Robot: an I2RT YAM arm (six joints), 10 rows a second.
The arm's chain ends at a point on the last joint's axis. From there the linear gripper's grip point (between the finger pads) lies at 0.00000 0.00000 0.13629 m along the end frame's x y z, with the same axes.
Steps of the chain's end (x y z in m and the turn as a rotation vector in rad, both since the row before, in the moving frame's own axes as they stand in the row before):
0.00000, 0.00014, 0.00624, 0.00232, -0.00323, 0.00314
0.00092, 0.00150, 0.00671, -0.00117, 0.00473, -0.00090
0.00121, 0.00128, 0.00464, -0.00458, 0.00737, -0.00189
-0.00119, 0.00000, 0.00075, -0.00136, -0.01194, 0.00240
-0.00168, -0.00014, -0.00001, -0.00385, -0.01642, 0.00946
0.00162, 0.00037, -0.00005, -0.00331, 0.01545, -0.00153
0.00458, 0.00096, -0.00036, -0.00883, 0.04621, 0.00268
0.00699, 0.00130, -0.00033, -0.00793, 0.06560, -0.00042
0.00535, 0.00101, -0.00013, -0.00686, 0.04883, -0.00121
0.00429, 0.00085, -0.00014, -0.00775, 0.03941, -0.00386
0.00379, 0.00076, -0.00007, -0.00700, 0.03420, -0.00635
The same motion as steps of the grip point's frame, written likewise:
-0.00044, -0.00018, 0.00624, 0.00232, -0.00323, 0.00314
0.00156, 0.00166, 0.00671, -0.00117, 0.00473, -0.00090
0.00222, 0.00190, 0.00463, -0.00458, 0.00737, -0.00189
-0.00282, 0.00018, 0.00074, -0.00136, -0.01194, 0.00240
-0.00392, 0.00037, -0.00003, -0.00385, -0.01642, 0.00946
0.00373, 0.00082, -0.00007, -0.00331, 0.01545, -0.00153
0.01087, 0.00217, -0.00051, -0.00883, 0.04621, 0.00268
0.01592, 0.00238, -0.00063, -0.00793, 0.06560, -0.00042
0.01200, 0.00194, -0.00030, -0.00686, 0.04883, -0.00121
0.00966, 0.00190, -0.00025, -0.00775, 0.03941, -0.00386
0.00845, 0.00170, -0.00015, -0.00700, 0.03420, -0.00635

